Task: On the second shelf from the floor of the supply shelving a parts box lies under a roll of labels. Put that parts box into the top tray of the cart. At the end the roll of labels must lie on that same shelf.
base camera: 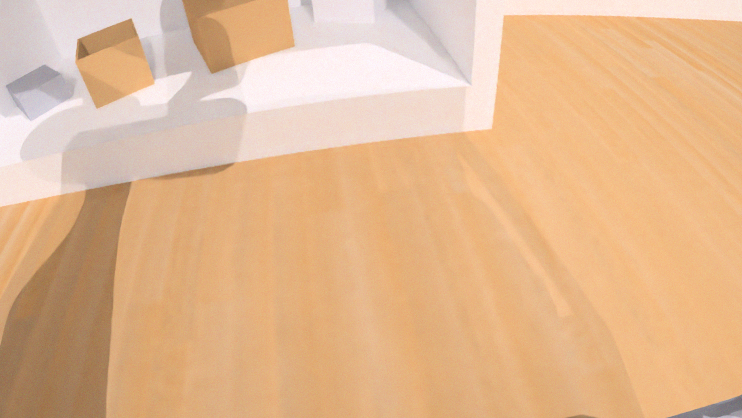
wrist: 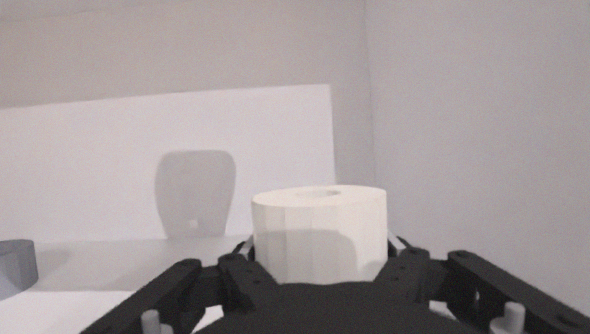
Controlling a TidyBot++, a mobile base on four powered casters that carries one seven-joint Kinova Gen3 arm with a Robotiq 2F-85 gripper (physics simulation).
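Frame: origin at the arm's base, x back, y up, z left, level; centimetres.
Seen in the pictures: gripper, fingertip midpoint: (wrist: 319, 246).
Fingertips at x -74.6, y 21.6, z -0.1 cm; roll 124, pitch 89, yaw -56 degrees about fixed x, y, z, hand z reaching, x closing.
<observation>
Offsets run from my fingertips to a thing's top centre. "spot": to the spot under its first point. Level surfaces: height alone.
The roll of labels @(spot: dz +0.1, dx +5.5, dy +2.4 cm) (wrist: 320, 235), a white cylinder with a hole in its top, stands upright between the fingers in the wrist view. My gripper (wrist: 319, 246) is shut on it from both sides. The lower part of the roll is hidden behind the gripper's body, and so is whatever is under it. The parts box cannot be made out in either view. The cart does not show in either view.
A grey object @(spot: dz +33.8, dx -8.4, dy -4.7 cm) (wrist: 17, 265) stands at the left on the shelf, whose side wall (wrist: 480, 140) rises at the right. In the base view, brown boxes @(dz +43.7, dx -2.9, dy -44.6 cm) (base camera: 115, 72) @(spot: dz +17.4, dx -2.1, dy -48.5 cm) (base camera: 249, 31) and a small grey box @(dz +62.5, dx -1.8, dy -48.6 cm) (base camera: 40, 92) stand on the shelving's lowest shelf @(dy -53.6 cm) (base camera: 332, 77).
</observation>
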